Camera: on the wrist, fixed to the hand. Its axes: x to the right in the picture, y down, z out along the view.
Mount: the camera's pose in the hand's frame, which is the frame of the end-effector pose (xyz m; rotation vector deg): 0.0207 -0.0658 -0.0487 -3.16 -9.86 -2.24
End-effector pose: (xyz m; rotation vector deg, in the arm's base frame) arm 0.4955 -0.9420 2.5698 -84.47 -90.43 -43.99
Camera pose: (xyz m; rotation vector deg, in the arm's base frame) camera 0.4389 -0.9825 2.6176 -91.05 -99.17 -41.70
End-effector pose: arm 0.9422 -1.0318 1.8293 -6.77 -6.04 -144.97
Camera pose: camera 0.8846 -0.9946 1.7800 -20.58 -6.13 -146.62
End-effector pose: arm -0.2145 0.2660 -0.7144 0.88 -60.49 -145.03
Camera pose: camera -0.2491 0.2673 -0.7914 -11.60 -60.62 -150.92
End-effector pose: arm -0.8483 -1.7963 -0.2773 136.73 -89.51 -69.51
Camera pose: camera -0.7641 -1.7980 -0.2837 -132.83 85.52 84.14
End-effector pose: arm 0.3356 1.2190 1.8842 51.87 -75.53 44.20
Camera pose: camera 0.4183 1.2313 1.8963 55.42 -83.70 36.37
